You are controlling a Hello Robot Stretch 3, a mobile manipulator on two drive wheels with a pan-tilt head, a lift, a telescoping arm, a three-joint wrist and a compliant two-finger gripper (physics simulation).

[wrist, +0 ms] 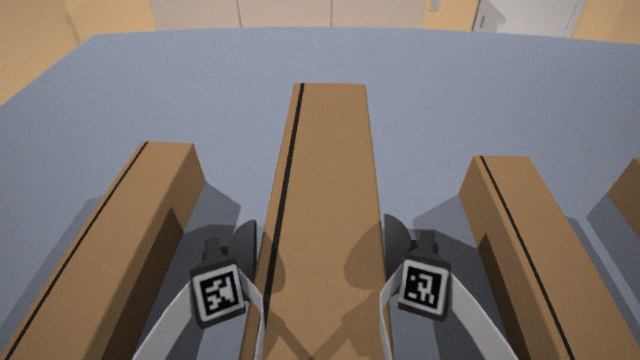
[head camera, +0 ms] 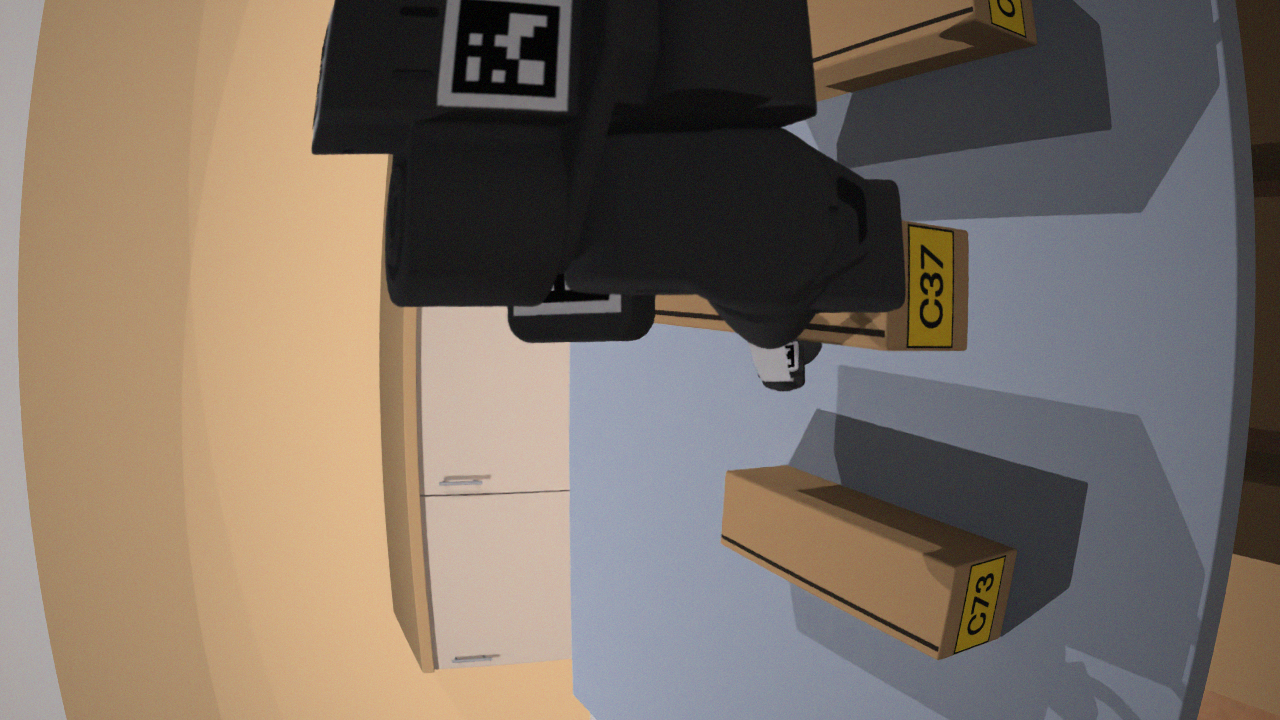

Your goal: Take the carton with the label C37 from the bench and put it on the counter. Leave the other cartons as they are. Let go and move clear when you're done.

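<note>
The carton labelled C37 is brown with a dark stripe and a yellow label on its end. My gripper is shut on it, one pad against each long side. The carton looks level and raised a little above the blue bench; its far end reaches higher in the wrist view than its neighbours' ends. In the head camera view my wrist hides much of the carton and one finger. The counter cannot be made out for certain.
The carton labelled C73 stands on one side. Another carton stands on the other side, its label cut off. Part of a further carton shows at the right edge. Pale cabinets stand beyond the bench.
</note>
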